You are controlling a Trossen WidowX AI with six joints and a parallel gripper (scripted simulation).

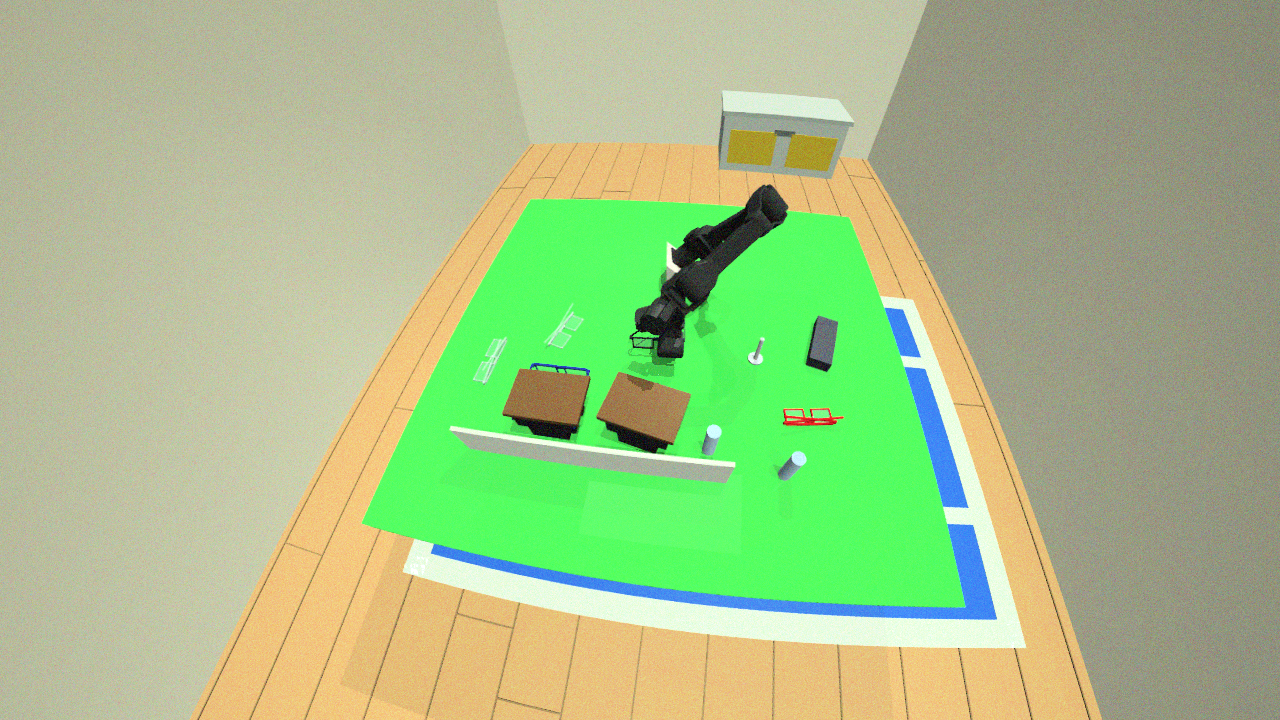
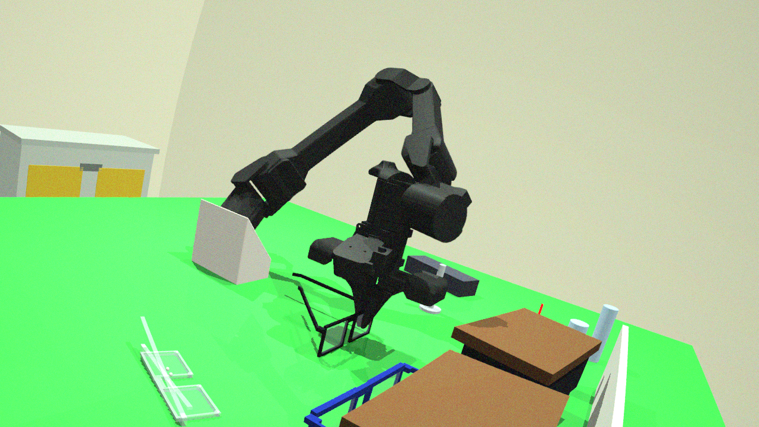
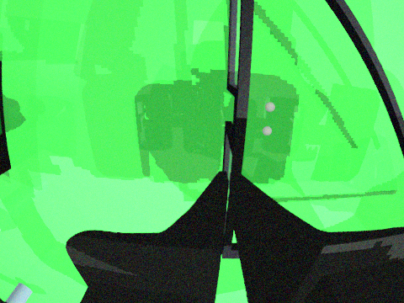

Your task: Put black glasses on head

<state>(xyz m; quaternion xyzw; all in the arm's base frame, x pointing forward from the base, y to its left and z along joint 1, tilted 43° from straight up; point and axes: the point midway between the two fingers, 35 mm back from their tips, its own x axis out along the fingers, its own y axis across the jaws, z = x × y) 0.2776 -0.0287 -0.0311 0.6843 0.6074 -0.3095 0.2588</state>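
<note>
The white peg is 4 cm ahead of my gripper tip, 22 cm to the left of it and 1 cm above it. Round my gripper tip: low white wall: 32 cm ahead, 20 cm to the right, 4 cm above; then dark block: 1 cm ahead, 42 cm to the left.
</note>
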